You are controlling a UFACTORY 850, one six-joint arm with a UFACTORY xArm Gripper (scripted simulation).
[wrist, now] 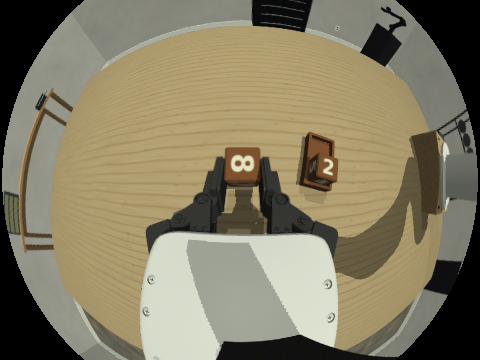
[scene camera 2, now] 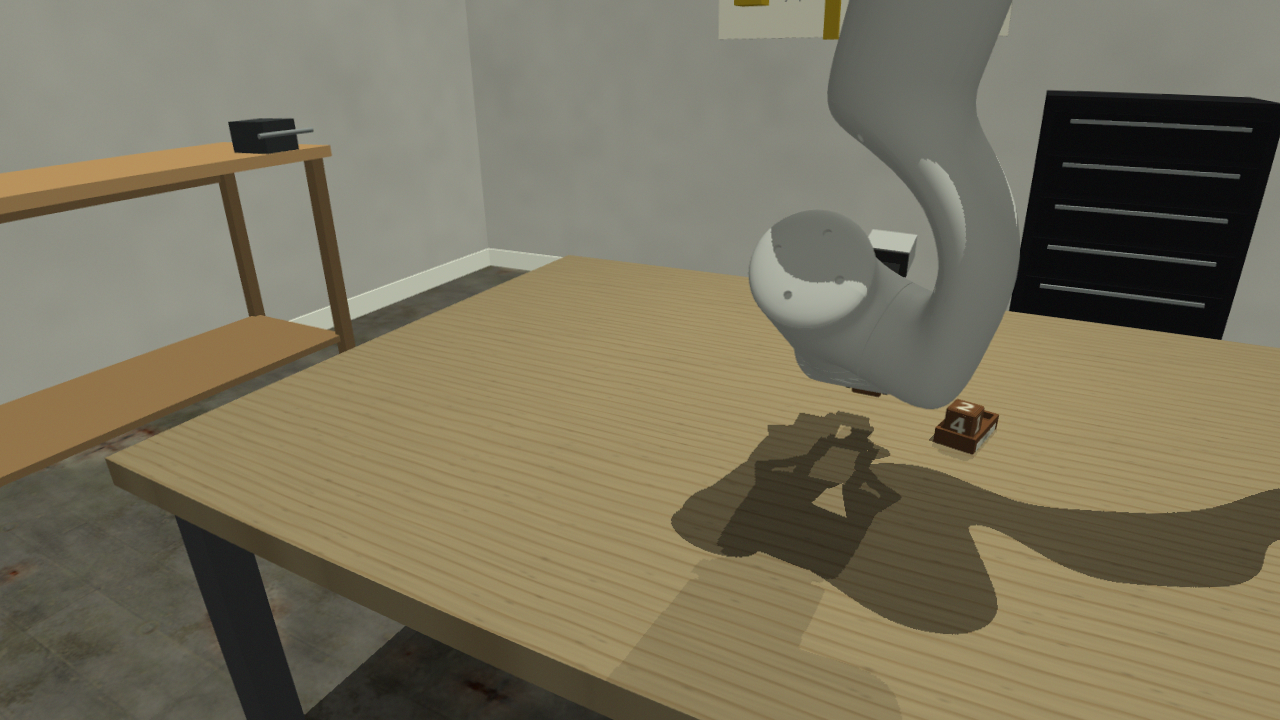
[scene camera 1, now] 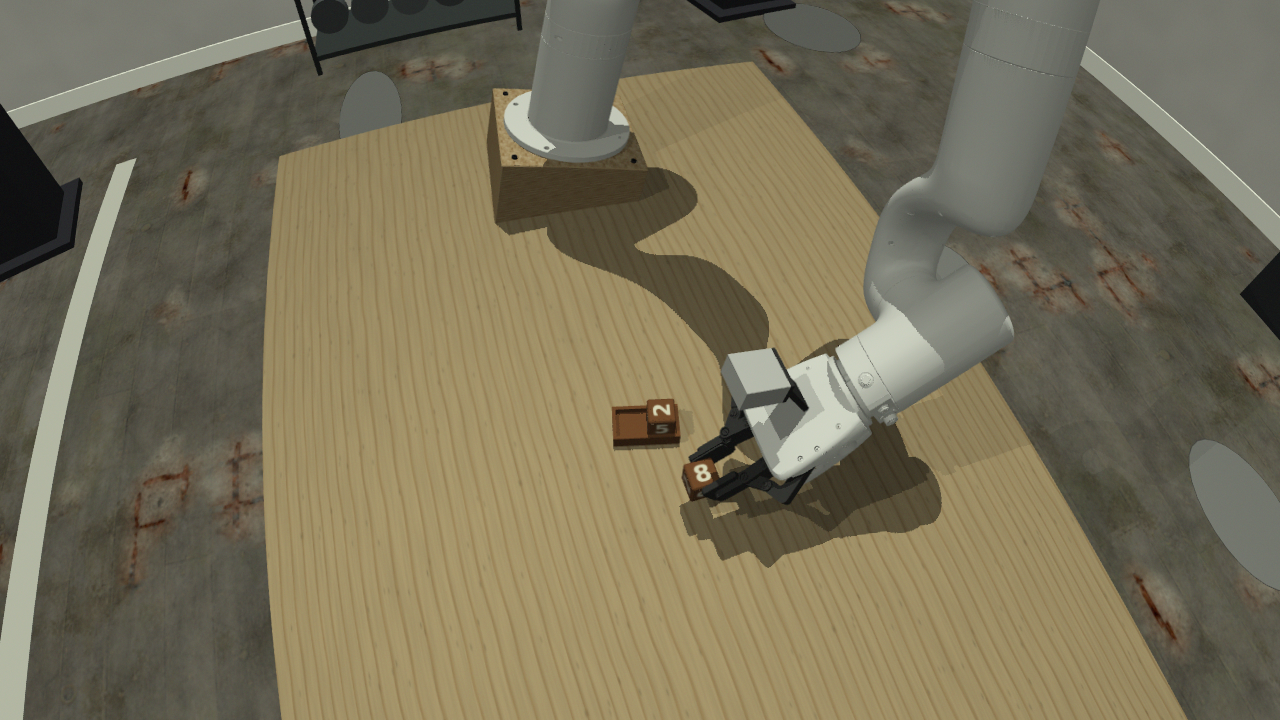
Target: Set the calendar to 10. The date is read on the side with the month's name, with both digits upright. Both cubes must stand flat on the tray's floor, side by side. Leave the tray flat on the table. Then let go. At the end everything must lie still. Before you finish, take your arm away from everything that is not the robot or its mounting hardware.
Scene:
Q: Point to a brown tray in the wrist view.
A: At 314, 143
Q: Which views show the brown tray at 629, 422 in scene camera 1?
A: The wrist view, scene camera 2 and scene camera 1: all of them.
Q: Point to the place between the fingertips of my gripper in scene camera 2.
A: At 869, 377

